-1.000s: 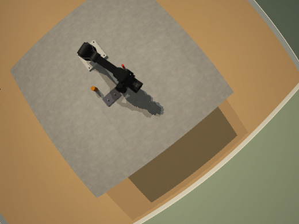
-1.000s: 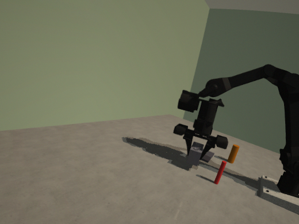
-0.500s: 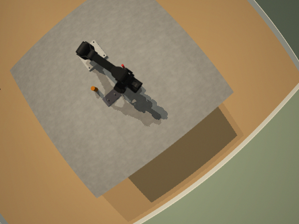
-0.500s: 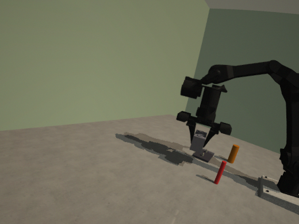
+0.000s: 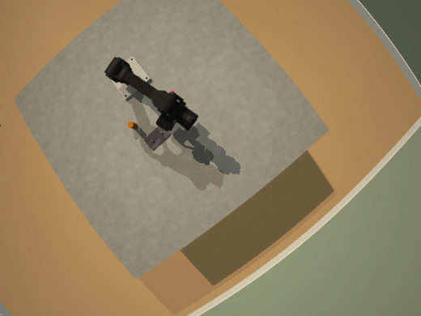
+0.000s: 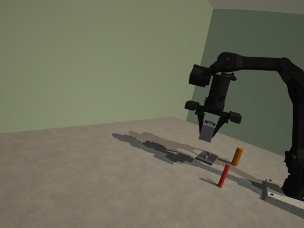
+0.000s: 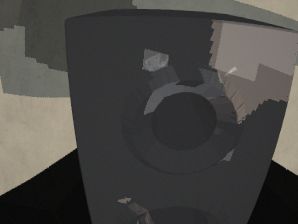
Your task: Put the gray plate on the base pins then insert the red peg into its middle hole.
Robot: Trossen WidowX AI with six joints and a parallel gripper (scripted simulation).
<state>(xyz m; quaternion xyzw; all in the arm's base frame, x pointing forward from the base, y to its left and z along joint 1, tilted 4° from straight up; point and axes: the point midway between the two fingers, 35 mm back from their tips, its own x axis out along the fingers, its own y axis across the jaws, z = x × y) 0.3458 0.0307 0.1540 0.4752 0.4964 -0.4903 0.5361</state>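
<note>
Now: the red peg 100 mm behind my gripper tip, 60 mm to the left of it and 90 mm below it. Also, from my gripper tip: orange cylinder: 150 mm behind, 180 mm to the right, 90 mm below.
</note>
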